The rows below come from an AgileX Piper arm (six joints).
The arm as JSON. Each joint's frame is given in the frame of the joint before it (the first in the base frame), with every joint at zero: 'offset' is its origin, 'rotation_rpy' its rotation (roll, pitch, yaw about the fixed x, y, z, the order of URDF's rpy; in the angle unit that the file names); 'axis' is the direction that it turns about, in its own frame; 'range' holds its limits. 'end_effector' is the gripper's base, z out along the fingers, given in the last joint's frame.
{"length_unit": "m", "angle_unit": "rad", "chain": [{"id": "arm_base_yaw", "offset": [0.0, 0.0, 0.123], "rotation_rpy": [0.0, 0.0, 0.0], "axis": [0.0, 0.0, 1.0], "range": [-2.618, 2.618]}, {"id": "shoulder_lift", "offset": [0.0, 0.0, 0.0], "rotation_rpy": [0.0, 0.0, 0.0], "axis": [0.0, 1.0, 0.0], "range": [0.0, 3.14]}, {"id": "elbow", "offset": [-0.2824, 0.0, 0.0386], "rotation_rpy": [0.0, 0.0, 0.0], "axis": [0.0, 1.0, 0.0], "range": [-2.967, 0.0]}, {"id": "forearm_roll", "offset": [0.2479, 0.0, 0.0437], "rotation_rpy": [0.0, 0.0, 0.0], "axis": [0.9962, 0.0, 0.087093], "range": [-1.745, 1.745]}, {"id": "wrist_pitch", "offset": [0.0, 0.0, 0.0], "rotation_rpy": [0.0, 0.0, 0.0], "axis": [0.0, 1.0, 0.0], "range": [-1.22, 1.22]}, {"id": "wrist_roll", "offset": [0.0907, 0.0, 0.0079], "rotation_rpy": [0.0, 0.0, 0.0], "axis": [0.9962, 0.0, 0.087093], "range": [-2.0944, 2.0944]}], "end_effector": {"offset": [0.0, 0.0, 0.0], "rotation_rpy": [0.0, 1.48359, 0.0]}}
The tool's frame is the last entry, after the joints.
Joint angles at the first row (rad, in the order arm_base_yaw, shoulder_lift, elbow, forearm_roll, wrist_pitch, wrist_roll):
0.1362, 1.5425, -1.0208, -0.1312, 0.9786, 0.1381
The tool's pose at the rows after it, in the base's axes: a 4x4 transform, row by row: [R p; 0 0 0 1], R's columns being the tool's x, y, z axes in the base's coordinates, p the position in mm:
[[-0.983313 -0.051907 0.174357 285.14], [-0.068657 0.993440 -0.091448 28.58], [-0.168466 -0.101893 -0.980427 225.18], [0 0 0 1]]
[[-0.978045 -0.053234 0.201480 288.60], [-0.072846 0.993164 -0.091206 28.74], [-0.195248 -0.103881 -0.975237 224.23], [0 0 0 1]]
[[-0.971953 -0.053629 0.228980 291.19], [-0.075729 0.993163 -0.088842 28.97], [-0.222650 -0.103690 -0.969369 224.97], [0 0 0 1]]
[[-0.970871 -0.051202 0.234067 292.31], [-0.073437 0.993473 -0.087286 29.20], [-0.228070 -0.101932 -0.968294 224.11], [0 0 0 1]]
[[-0.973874 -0.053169 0.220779 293.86], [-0.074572 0.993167 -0.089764 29.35], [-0.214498 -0.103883 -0.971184 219.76], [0 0 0 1]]
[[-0.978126 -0.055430 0.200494 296.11], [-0.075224 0.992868 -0.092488 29.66], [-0.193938 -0.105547 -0.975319 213.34], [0 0 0 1]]
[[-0.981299 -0.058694 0.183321 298.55], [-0.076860 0.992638 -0.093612 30.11], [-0.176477 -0.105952 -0.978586 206.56], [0 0 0 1]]
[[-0.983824 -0.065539 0.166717 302.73], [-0.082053 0.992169 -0.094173 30.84], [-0.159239 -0.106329 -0.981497 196.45], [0 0 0 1]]
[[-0.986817 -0.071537 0.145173 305.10], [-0.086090 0.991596 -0.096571 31.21], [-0.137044 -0.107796 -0.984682 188.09], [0 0 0 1]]
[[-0.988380 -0.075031 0.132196 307.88], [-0.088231 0.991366 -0.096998 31.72], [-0.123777 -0.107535 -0.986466 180.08], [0 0 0 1]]
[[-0.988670 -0.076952 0.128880 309.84], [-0.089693 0.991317 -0.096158 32.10], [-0.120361 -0.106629 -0.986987 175.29], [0 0 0 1]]
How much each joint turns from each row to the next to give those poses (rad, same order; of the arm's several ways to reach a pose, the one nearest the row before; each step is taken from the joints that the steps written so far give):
0.0000, 0.0232, 0.0001, -0.0092, -0.0230, 0.0093
0.0000, 0.0053, -0.0001, -0.0077, -0.0322, 0.0035
0.0000, 0.0000, -0.0009, -0.0050, -0.0270, 0.0026
0.0000, 0.0035, 0.0000, 0.0000, -0.0089, 0.0032
0.0000, 0.0149, 0.0000, -0.0010, -0.0009, 0.0000
0.0000, 0.0223, -0.0007, 0.0000, -0.0006, -0.0001
0.0000, 0.0229, 0.0000, 0.0009, -0.0054, -0.0011
0.0000, 0.0343, 0.0000, 0.0000, -0.0173, -0.0028
0.0000, 0.0275, 0.0000, 0.0000, -0.0055, -0.0030
0.0000, 0.0265, 0.0000, 0.0000, -0.0133, -0.0004
0.0000, 0.0158, 0.0000, 0.0000, -0.0126, 0.0000

